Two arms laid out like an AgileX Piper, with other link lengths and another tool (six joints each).
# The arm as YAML. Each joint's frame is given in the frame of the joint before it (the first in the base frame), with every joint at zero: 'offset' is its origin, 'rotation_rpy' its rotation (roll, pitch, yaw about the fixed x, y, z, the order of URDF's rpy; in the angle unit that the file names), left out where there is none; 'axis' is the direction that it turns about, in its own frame. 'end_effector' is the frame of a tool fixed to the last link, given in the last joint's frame.
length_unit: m
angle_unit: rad
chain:
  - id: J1
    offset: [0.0, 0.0, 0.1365]
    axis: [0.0, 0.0, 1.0]
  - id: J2
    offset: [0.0, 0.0, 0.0]
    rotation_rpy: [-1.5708, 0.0, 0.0]
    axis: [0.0, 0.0, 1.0]
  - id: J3
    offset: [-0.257, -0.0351, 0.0]
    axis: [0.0, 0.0, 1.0]
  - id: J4
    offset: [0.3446, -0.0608, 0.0]
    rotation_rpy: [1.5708, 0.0, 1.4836]
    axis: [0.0, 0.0, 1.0]
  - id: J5
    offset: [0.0, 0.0, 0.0]
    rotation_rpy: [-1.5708, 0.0, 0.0]
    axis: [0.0, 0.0, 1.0]
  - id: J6
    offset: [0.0, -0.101, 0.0]
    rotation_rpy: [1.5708, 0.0, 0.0]
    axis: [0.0, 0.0, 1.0]
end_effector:
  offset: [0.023, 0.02, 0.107]
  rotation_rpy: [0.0, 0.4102, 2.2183]
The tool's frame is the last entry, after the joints.
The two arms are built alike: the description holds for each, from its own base.
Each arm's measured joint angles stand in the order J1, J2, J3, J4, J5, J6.
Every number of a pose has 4 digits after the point. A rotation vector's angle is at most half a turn.
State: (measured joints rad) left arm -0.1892 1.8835 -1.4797 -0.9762 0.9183 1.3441; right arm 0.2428 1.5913 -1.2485 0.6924 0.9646 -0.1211
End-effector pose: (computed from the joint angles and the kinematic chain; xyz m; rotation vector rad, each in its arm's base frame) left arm 0.5184 -0.2160 0.1434 2.1217 0.0720 0.9447; right arm 0.4019 0.2350 0.1820 -1.9946 -1.0282 -1.1486
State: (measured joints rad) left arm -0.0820 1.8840 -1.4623 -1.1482 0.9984 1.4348; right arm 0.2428 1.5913 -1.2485 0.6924 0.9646 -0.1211
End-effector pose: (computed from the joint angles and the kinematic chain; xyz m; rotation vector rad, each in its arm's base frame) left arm 0.5282 -0.1846 0.1568 1.9975 0.1901 0.9242; right arm 0.4019 0.2350 0.1820 -1.9946 -1.0282 -1.1486
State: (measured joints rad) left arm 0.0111 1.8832 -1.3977 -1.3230 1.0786 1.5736; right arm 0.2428 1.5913 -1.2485 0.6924 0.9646 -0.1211
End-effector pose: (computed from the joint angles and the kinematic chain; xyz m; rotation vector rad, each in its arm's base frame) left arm 0.5290 -0.1570 0.1585 1.8619 0.2606 0.9183; right arm 0.4019 0.2350 0.1820 -1.9946 -1.0282 -1.1486
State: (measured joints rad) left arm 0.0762 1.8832 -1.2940 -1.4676 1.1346 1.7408; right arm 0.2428 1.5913 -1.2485 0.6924 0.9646 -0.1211
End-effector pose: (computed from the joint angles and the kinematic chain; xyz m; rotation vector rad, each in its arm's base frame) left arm 0.5223 -0.1363 0.1438 1.7547 0.2976 0.9395; right arm 0.4019 0.2350 0.1820 -1.9946 -1.0282 -1.1486
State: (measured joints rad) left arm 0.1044 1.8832 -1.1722 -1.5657 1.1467 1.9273; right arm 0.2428 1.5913 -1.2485 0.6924 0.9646 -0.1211
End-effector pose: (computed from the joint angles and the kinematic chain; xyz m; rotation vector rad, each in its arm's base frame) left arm 0.5093 -0.1261 0.1146 1.7070 0.2949 0.9888; right arm 0.4019 0.2350 0.1820 -1.9946 -1.0282 -1.1486
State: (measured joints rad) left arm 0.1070 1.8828 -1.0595 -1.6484 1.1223 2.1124; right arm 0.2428 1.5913 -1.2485 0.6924 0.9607 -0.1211
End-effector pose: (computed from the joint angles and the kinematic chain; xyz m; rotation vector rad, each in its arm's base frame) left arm 0.4961 -0.1228 0.0839 1.6975 0.2763 1.0597; right arm 0.4027 0.2349 0.1821 -1.9951 -1.0276 -1.1534
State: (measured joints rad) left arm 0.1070 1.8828 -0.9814 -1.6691 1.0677 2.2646; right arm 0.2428 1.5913 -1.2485 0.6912 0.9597 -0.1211
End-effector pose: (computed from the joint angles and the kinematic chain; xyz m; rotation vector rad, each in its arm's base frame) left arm 0.4844 -0.1163 0.0537 1.7495 0.2169 1.1304; right arm 0.4029 0.2347 0.1820 -1.9958 -1.0287 -1.1544
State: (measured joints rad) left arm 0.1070 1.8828 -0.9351 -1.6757 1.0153 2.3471; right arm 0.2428 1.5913 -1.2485 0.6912 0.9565 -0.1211
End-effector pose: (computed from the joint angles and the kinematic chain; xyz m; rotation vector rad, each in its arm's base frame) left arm 0.4765 -0.1098 0.0326 1.8041 0.1846 1.1702; right arm 0.4036 0.2347 0.1820 -1.9962 -1.0281 -1.1582
